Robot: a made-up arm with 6 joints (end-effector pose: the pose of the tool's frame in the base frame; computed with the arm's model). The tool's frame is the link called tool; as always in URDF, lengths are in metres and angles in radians.
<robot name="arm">
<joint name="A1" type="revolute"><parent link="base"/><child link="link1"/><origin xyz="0 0 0.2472" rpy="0 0 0"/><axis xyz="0 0 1"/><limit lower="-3.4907" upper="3.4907" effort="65" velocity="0.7"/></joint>
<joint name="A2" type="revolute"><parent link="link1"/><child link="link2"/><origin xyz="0 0 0" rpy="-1.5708 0 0"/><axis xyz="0 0 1"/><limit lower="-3.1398" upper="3.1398" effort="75" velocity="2.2"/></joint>
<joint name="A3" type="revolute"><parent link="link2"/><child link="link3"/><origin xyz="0 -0.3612 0" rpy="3.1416 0 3.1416"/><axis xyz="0 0 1"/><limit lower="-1.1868" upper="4.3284" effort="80" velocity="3"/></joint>
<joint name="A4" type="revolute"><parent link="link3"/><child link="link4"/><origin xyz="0 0 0" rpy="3.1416 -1.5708 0"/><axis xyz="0 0 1"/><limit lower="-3.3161" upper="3.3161" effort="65" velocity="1.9"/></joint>
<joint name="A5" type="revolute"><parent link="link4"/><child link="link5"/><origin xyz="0 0 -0.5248" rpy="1.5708 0 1.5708"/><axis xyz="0 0 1"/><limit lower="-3.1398" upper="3.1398" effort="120" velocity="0.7"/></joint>
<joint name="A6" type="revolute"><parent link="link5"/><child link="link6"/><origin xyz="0 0 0.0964" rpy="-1.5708 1.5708 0"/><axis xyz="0 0 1"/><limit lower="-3.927" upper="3.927" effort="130" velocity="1.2"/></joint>
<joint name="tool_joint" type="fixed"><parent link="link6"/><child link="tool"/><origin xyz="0 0 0" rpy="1.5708 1.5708 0"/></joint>
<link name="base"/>
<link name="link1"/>
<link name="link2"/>
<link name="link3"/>
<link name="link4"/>
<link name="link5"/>
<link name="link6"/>
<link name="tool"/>
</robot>
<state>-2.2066 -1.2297 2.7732 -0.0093 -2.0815 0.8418</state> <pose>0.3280 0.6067 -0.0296 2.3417 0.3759 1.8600</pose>
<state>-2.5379 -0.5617 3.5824 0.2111 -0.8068 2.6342</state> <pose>0.3234 0.3375 0.0997 0.2942 0.3393 0.7063</pose>
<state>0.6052 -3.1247 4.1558 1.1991 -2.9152 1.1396</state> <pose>0.1870 0.0868 0.3756 -0.7871 1.8985 0.1944</pose>
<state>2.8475 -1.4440 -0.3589 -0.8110 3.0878 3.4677</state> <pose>0.0685 0.0486 0.7244 -0.8512 1.0312 0.3748</pose>
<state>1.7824 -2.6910 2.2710 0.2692 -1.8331 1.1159</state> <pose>0.0914 0.0168 -0.5802 1.8320 -1.1380 -0.6331</pose>
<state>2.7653 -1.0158 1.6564 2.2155 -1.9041 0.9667</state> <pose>0.7319 -0.3515 0.6062 -0.2177 0.7630 1.0849</pose>
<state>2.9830 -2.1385 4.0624 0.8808 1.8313 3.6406</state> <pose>-0.2121 0.0961 0.0839 0.2779 -1.1317 -0.9707</pose>
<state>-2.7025 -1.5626 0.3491 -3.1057 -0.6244 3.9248</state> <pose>0.5237 0.1395 0.7459 2.3407 0.1779 0.9130</pose>
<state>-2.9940 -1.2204 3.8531 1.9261 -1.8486 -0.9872</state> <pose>0.0735 -0.0230 -0.0878 -0.8083 -1.7207 1.0448</pose>
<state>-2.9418 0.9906 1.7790 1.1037 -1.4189 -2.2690</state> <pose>-0.6075 -0.0787 0.8781 0.6331 1.6909 1.5247</pose>
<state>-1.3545 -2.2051 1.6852 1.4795 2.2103 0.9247</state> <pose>-0.1395 0.5939 -0.3944 -0.0897 -0.3521 -0.3330</pose>
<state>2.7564 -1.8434 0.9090 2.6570 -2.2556 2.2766</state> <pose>0.7561 -0.3986 0.3075 -1.1613 0.5189 1.8198</pose>
